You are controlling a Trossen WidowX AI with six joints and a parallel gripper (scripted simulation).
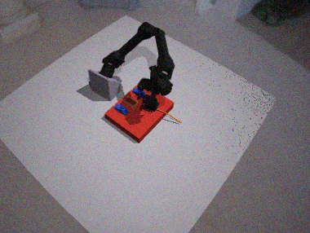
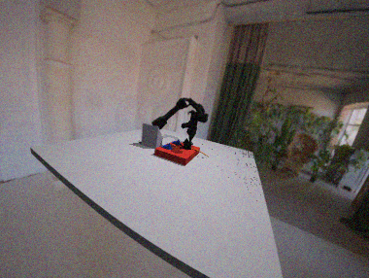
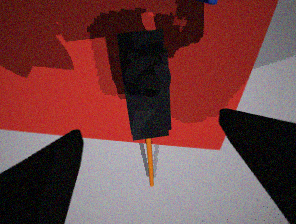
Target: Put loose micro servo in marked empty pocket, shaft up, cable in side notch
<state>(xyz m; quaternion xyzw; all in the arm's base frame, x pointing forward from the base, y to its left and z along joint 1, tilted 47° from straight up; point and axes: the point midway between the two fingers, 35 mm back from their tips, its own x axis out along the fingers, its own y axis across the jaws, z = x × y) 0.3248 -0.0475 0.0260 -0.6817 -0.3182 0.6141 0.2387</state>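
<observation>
The red deck is 2 cm behind my gripper tip, 4 cm to the right of it and 9 cm below it.
</observation>
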